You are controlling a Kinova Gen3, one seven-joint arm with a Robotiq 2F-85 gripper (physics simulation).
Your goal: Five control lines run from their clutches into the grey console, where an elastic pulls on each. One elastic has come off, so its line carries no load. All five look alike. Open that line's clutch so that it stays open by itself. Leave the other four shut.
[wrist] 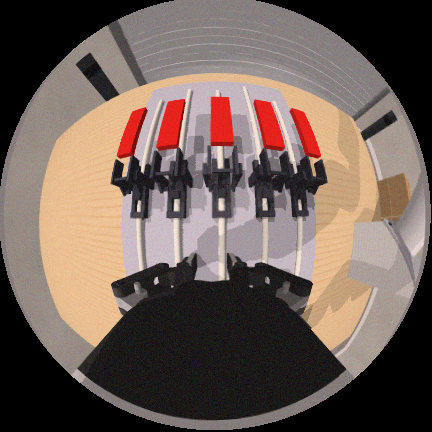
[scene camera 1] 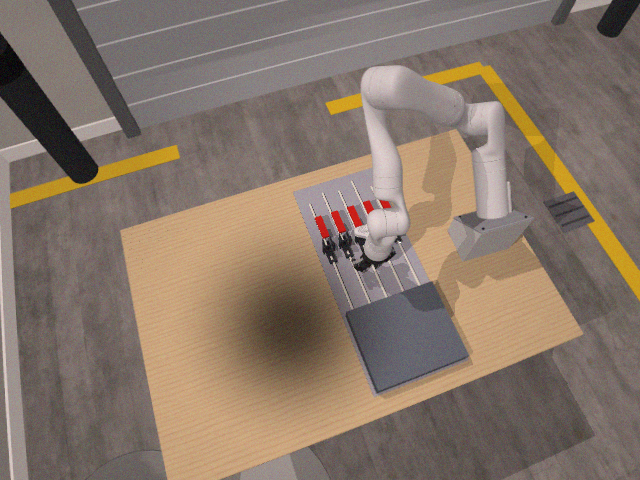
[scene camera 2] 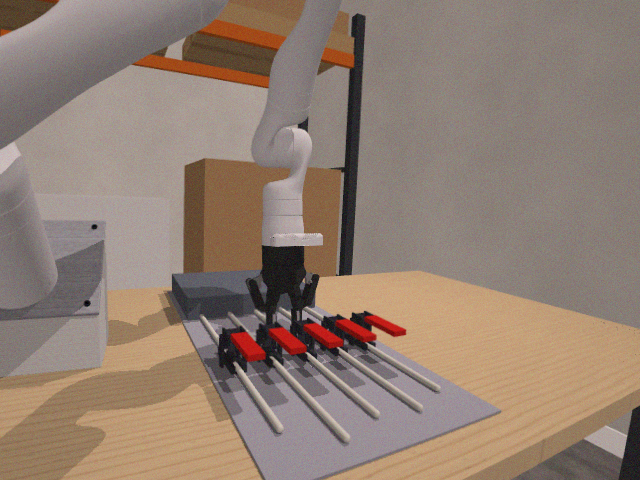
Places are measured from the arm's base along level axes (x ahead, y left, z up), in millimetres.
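Pixels of known places: gripper, fingertip midpoint: (wrist: 211, 260) (scene camera 1: 369, 267); arm's base, link origin: (scene camera 1: 492, 213) (scene camera 2: 19, 279).
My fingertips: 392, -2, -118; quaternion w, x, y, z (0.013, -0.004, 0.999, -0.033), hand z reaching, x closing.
Observation:
Ahead of a thing's pixels: the offset from my fingertips to its top centre, as dx, dy, dz. "pt": to the spot under its first point. Level surfaces: height alone.
Five black clutches with red levers stand side by side on pale control lines. The middle lever @(-10, -139, +56) (scene camera 2: 322, 335) (wrist: 221, 121), the leftmost in the wrist view (wrist: 132, 132) and the rightmost there @(pt -116, -154, +56) (wrist: 305, 132) look alike, as do the two between. All five point away from the grey console @(-15, +237, +44) (scene camera 1: 405, 338) (scene camera 2: 222, 291) and look shut. My gripper (scene camera 2: 282, 317) (wrist: 211, 260) is partly open and empty, pointing down on the console side of the clutches. Its fingers stand either side of the middle line @(pt -13, -26, +8) (wrist: 222, 240) in the wrist view. Fingertip height is unclear. The elastics do not show.
The lines and console are on a grey mat @(dz +0) (scene camera 1: 310, 198) (scene camera 2: 289, 454) on the wooden table @(dz -3) (scene camera 1: 206, 248). The neighbouring lines run close outside my fingers. The arm's base (scene camera 1: 488, 232) stands beside the mat. A cardboard box (scene camera 2: 237, 217) stands behind the table.

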